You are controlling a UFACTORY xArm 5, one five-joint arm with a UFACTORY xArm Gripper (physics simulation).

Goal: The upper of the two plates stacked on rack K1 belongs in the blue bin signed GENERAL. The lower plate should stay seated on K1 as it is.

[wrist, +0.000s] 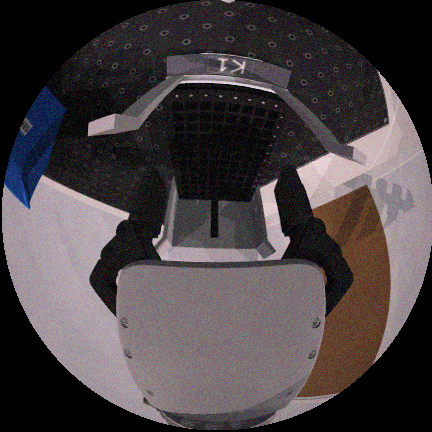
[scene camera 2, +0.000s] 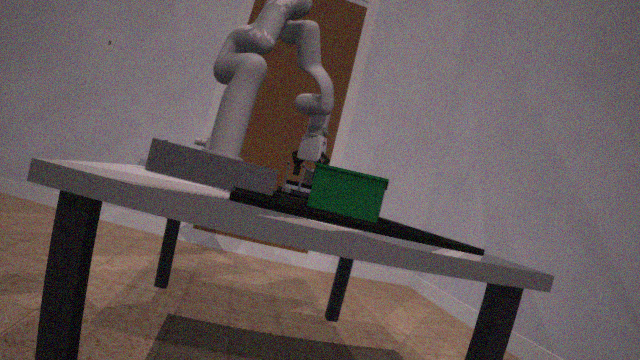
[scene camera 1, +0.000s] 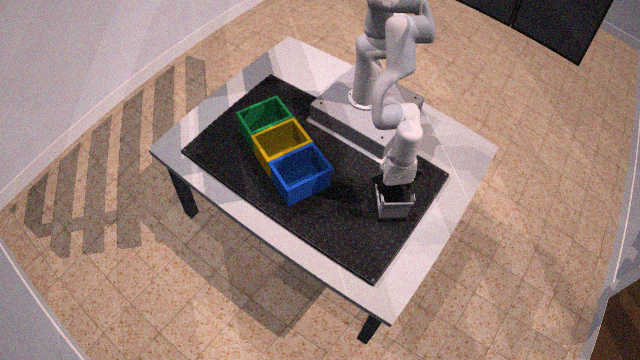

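Pixels of known places: gripper, between the fingertips: (wrist: 219, 175) (scene camera 2: 305, 177) (scene camera 1: 393, 188); arm's base, origin of its link: (scene camera 2: 222, 157) (scene camera 1: 364, 98).
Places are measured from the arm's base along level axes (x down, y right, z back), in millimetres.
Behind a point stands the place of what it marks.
Rack K1 (scene camera 1: 395, 210) {x -3, y -381, z -319 mm} (wrist: 180, 66) {x 43, y -256, z -239 mm}, a grey frame with upright corner guides, stands on the black mat. In the wrist view a black plate with a grid of wells (wrist: 225, 145) {x 21, y -330, z -259 mm} lies between the guides. From above I cannot tell the upper plate from the lower one, as their sides are hidden. My gripper (scene camera 1: 398, 186) {x -12, y -329, z -264 mm} (wrist: 219, 175) {x -12, y -329, z -264 mm} is open and empty, above the rack, its black fingers spread to either side of the plate's outline. The blue bin (scene camera 1: 310, 191) {x 39, y -122, z -429 mm} (wrist: 37, 145) {x 7, y -140, z -369 mm} stands apart from the rack; its sign is partly visible in the wrist view. No plate shows in it.
The yellow bin (scene camera 1: 265, 159) {x -33, y 36, z -474 mm} adjoins the blue bin, and the green bin (scene camera 1: 245, 125) {x -34, y 195, z -421 mm} (scene camera 2: 347, 194) {x 19, y 243, z -327 mm} is at the far end of the row. The robot's grey base block (scene camera 1: 345, 122) {x 2, y -28, z -145 mm} (scene camera 2: 210, 167) {x 34, y 142, z -1 mm} stands behind the black mat (scene camera 1: 330, 225) {x 65, y -245, z -467 mm} on the table (scene camera 1: 280, 235) {x 78, y -150, z -598 mm}.
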